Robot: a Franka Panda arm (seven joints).
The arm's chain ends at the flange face. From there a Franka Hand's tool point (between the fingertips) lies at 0.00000 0.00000 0.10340 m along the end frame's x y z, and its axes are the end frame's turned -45 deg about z.
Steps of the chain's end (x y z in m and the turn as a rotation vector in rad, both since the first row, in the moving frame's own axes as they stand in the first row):
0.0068, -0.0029, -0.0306, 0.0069, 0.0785, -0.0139
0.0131, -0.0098, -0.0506, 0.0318, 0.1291, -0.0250
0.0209, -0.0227, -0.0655, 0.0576, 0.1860, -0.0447
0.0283, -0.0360, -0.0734, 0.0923, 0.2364, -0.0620
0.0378, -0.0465, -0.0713, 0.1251, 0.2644, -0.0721
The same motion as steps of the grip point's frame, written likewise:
0.0131, 0.0079, -0.0309, -0.0506, 0.0604, -0.0139
0.0280, 0.0093, -0.0515, -0.0688, 0.1138, -0.0250
0.0487, 0.0077, -0.0675, -0.0908, 0.1723, -0.0447
0.0696, 0.0042, -0.0767, -0.1019, 0.2324, -0.0620
0.0880, 0.0029, -0.0757, -0.0985, 0.2754, -0.0721

